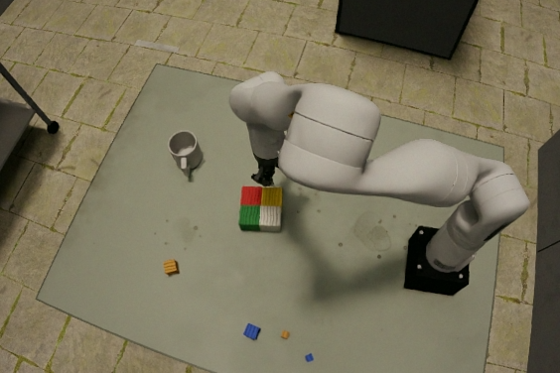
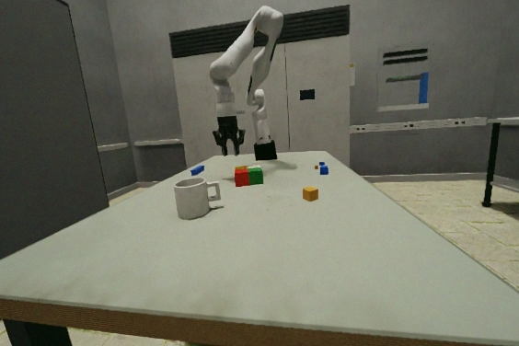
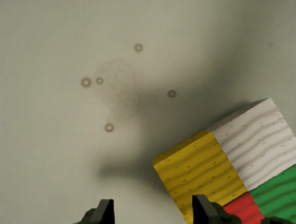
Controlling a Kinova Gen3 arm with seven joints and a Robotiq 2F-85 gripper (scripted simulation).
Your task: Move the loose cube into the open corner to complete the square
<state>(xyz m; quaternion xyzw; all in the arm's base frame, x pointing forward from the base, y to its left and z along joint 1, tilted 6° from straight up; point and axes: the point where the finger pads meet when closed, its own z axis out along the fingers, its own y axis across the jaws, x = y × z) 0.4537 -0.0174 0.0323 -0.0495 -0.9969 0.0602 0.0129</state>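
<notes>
Right now my hand is 9 cm above the yellow cube, 4 cm to the right of it and 1 cm past it. Also, from my hand: green cube (10 cm to the left, 9 cm below, 2 cm ahead); then white cube (9 cm below, 8 cm to the left, 3 cm behind); then red cube (9 cm below, 6 cm to the left, 4 cm ahead).
</notes>
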